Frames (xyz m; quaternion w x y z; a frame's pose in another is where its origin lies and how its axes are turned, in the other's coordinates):
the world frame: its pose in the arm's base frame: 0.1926 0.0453 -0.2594 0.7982 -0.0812 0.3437 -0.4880
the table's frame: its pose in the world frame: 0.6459 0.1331 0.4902 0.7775 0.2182 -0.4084 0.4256
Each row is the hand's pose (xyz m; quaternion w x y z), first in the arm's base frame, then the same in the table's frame.
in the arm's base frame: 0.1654 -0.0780 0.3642 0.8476 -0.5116 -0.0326 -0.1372
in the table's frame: -0.5125 0.4343 0.7185 0.8218 -0.5691 0.0289 0.0025
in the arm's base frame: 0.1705 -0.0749 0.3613 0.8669 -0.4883 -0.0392 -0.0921
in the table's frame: -0.5089 0.4377 0.7141 0.8394 -0.5408 0.0295 0.0459
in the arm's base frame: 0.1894 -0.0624 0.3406 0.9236 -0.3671 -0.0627 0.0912
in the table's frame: -0.4983 0.4499 0.6880 0.8904 -0.3986 0.0342 0.2169
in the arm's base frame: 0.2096 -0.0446 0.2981 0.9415 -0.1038 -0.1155 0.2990
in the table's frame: -0.4927 0.4645 0.6402 0.9134 -0.1085 0.0180 0.3920
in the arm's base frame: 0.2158 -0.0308 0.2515 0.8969 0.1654 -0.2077 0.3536
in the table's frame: -0.5008 0.4726 0.5925 0.8926 0.1743 -0.0537 0.4124
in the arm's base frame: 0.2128 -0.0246 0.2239 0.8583 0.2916 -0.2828 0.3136
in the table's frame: -0.5116 0.4745 0.5663 0.8749 0.3019 -0.1248 0.3576
